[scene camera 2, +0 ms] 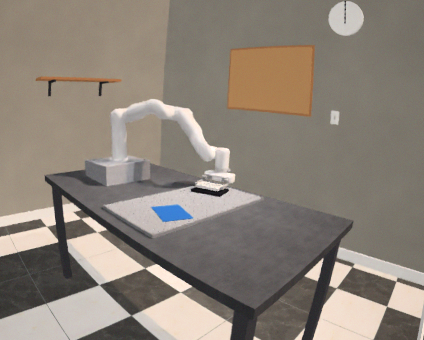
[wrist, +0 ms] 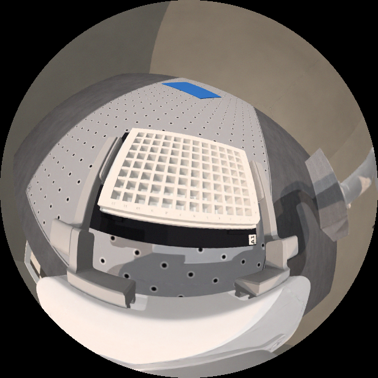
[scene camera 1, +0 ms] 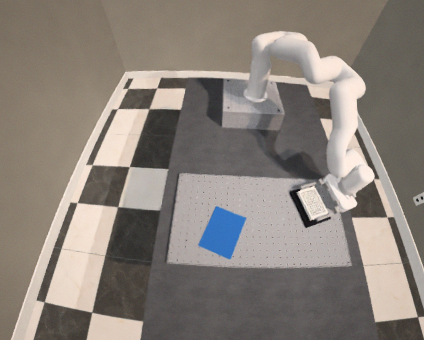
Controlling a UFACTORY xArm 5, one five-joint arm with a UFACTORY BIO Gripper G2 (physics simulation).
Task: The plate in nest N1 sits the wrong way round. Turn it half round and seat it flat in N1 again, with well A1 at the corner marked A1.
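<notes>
The white well plate (scene camera 1: pixel 314 202) (scene camera 2: pixel 212 185) (wrist: pixel 180 172) is level between the fingers, close above the black nest (scene camera 1: pixel 301 211) (scene camera 2: pixel 210 191) (wrist: pixel 175 235) and roughly in line with it. My gripper (scene camera 1: pixel 315 202) (scene camera 2: pixel 212 185) (wrist: pixel 183 171) is shut on the plate by its two short ends. In the wrist view the nest's A1 tag (wrist: pixel 252 239) shows at the near right, beyond the plate's near right corner. Faint marks run along the plate's near rim, too small to read surely. The plate hides most of the nest's inside.
A blue rectangle (scene camera 1: pixel 222 232) (scene camera 2: pixel 172 213) (wrist: pixel 192 90) lies on the perforated grey board (scene camera 1: pixel 190 200) (scene camera 2: pixel 125 206) (wrist: pixel 140 112), well away from the nest. The arm's grey base block (scene camera 1: pixel 252 120) (scene camera 2: pixel 117 171) stands at the back of the dark table (scene camera 1: pixel 240 305) (scene camera 2: pixel 280 235).
</notes>
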